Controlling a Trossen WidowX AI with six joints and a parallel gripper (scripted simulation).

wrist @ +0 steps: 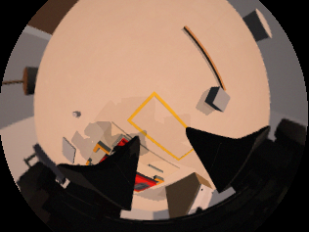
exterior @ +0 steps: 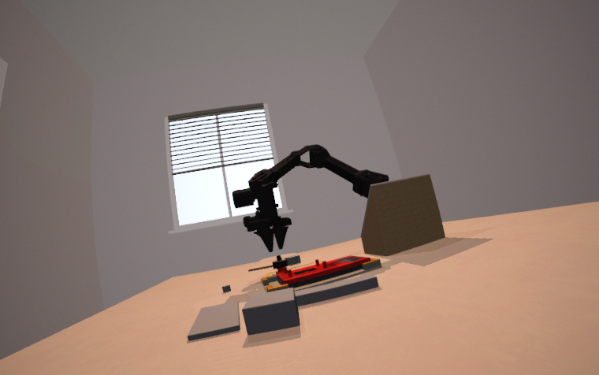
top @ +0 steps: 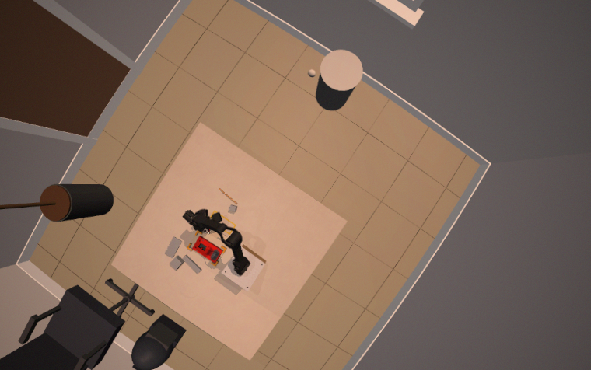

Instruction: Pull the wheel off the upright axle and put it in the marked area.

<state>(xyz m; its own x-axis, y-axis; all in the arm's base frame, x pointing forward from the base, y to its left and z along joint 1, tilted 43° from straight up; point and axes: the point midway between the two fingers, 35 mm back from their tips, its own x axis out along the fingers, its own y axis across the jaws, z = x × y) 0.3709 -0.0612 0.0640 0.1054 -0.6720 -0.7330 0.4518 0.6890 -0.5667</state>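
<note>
Now: the black wheel 11 cm to the left of my gripper tip, 3 cm below it and 1 cm behind it. From my gripper tip the other things lie so: grey cube 13 cm to the right, 6 cm below, 4 cm behind.
</note>
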